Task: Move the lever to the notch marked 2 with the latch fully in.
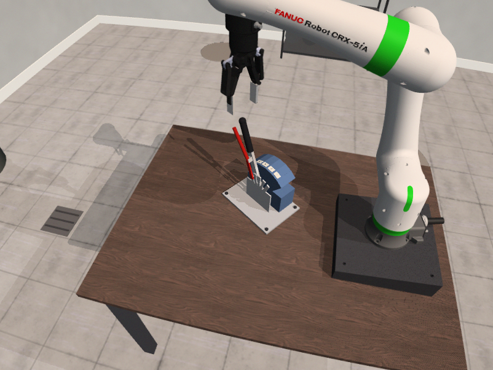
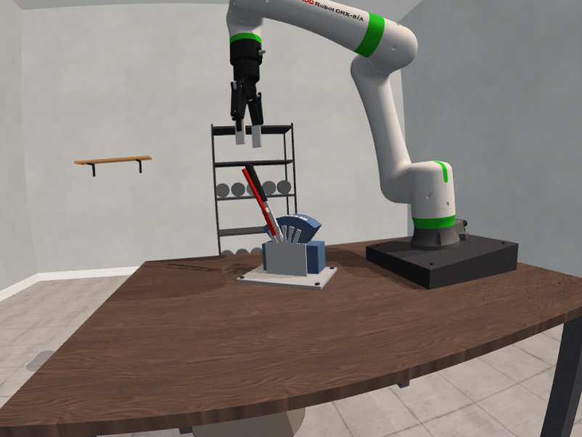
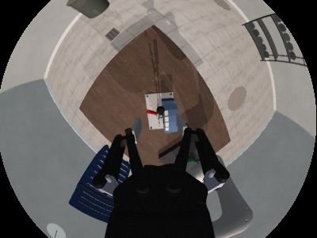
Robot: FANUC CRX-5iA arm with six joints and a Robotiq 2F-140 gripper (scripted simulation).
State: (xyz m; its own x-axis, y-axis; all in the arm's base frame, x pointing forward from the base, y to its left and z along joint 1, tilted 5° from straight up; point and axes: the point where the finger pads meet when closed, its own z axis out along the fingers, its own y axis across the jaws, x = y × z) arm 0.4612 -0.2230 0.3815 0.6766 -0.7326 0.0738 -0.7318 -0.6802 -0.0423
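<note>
My gripper is now 20 mm past the red bar, 40 mm to the right of it and 210 mm above it.
</note>
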